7 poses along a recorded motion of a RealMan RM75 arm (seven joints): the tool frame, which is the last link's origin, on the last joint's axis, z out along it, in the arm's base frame.
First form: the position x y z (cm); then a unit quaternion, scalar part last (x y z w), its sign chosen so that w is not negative.
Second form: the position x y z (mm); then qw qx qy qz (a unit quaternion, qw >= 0). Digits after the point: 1 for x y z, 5 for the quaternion.
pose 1, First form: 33.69, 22.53, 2.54, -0.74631, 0.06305, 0.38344, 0.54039
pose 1, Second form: 336.9, 225.3, 25.4, 0.54039, -0.74631, 0.06305, 0.38344
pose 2, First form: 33.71, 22.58, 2.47, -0.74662, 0.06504, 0.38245, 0.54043
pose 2, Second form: 337.1, 225.8, 24.7, 0.54043, -0.74662, 0.06504, 0.38245
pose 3, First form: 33.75, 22.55, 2.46, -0.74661, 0.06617, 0.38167, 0.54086
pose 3, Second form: 337.5, 225.5, 24.6, 0.54086, -0.74661, 0.06617, 0.38167
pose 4, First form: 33.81, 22.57, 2.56, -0.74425, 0.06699, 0.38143, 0.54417
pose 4, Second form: 338.1, 225.7, 25.6, 0.54417, -0.74425, 0.06699, 0.38143
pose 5, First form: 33.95, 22.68, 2.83, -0.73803, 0.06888, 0.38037, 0.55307
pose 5, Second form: 339.5, 226.8, 28.3, 0.55307, -0.73803, 0.06888, 0.38037
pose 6, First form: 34.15, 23.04, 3.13, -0.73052, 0.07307, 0.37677, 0.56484
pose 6, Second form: 341.5, 230.4, 31.3, 0.56484, -0.73052, 0.07307, 0.37677
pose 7, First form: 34.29, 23.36, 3.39, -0.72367, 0.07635, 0.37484, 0.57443
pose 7, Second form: 342.9, 233.6, 33.9, 0.57443, -0.72367, 0.07635, 0.37484
